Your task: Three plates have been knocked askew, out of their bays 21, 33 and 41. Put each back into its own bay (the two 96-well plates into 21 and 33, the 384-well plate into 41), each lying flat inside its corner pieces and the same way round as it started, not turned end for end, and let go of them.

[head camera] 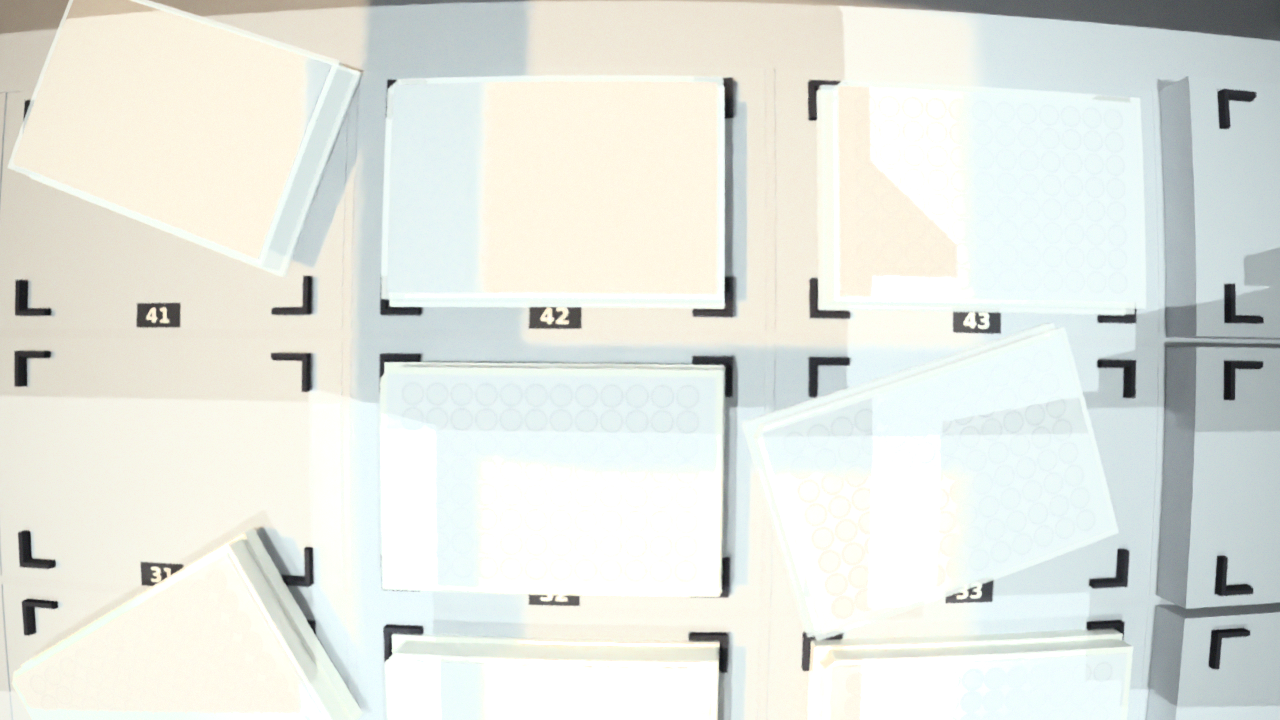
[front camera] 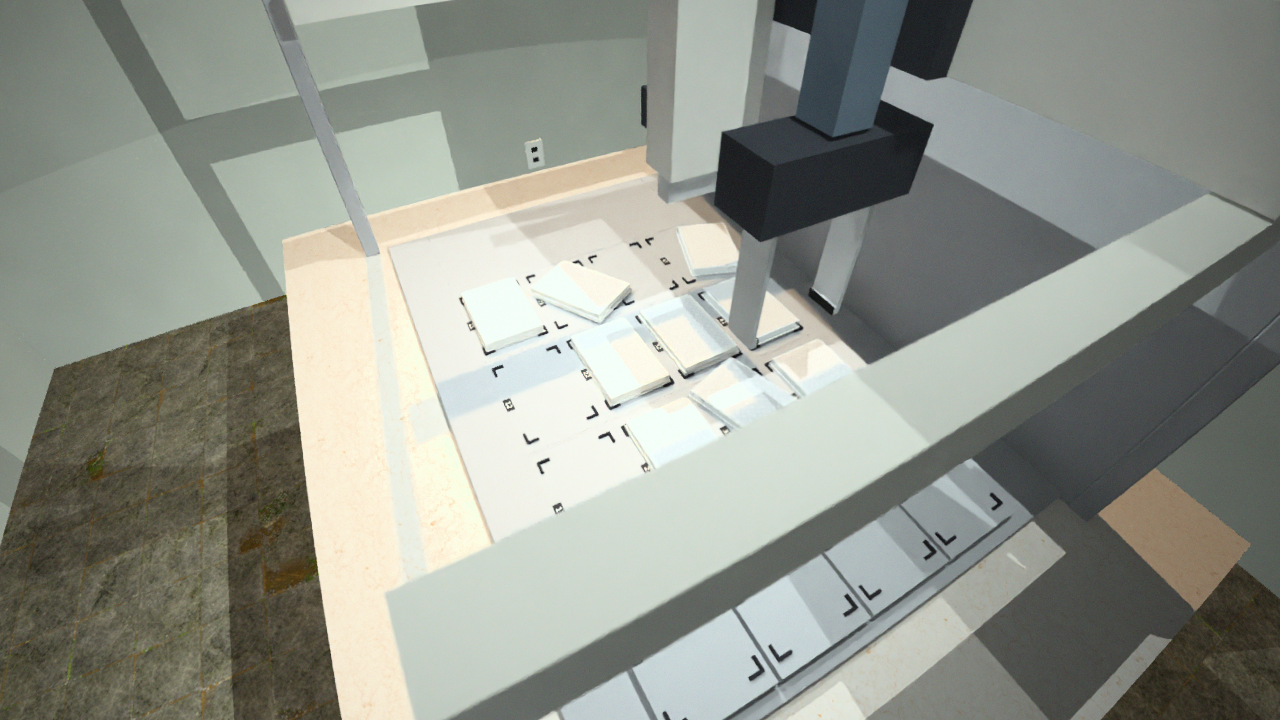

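Where they show: gripper, fingertip midpoint: (front camera: 783,319); robot's base, link origin: (front camera: 461,300).
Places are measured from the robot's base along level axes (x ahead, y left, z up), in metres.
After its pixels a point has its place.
The 384-well plate (front camera: 707,248) {x 0.084, y 0.385, z 0.015 m} (head camera: 170,134) {x 0.079, y 0.387, z 0.015 m} lies turned across the top of bay 41, past its corner pieces. A 96-well plate (front camera: 738,394) {x 0.359, y 0.248, z 0.015 m} (head camera: 930,483) {x 0.367, y 0.257, z 0.015 m} lies turned over bay 33, its left corners outside the corner pieces. The other 96-well plate (front camera: 581,289) {x 0.084, y 0.162, z 0.016 m} (head camera: 170,640) {x 0.080, y 0.191, z 0.016 m} lies turned at bay 21; the head view cuts off its lower part. My gripper (front camera: 787,322) {x 0.392, y 0.257, z 0.160 m} is open, its two jaws wide apart with no plate between them. It hangs above the back row in the front view, near bays 42 and 43. Its jaws do not show in the head view.
Plates sit in bay 42 (head camera: 554,192) {x 0.229, y 0.361, z 0.014 m}, bay 43 (head camera: 984,197) {x 0.387, y 0.363, z 0.014 m}, bay 32 (front camera: 687,333) {x 0.237, y 0.251, z 0.014 m} (head camera: 552,483) {x 0.229, y 0.257, z 0.014 m} and bay 22 (front camera: 619,360) {x 0.238, y 0.147, z 0.014 m} (head camera: 554,685) {x 0.230, y 0.181, z 0.014 m}. Another plate (front camera: 503,313) {x 0.077, y 0.043, z 0.014 m} is at the left. A pale beam (front camera: 716,501) {x 0.621, y -0.010, z 0.400 m} crosses the front view and hides part of the deck.
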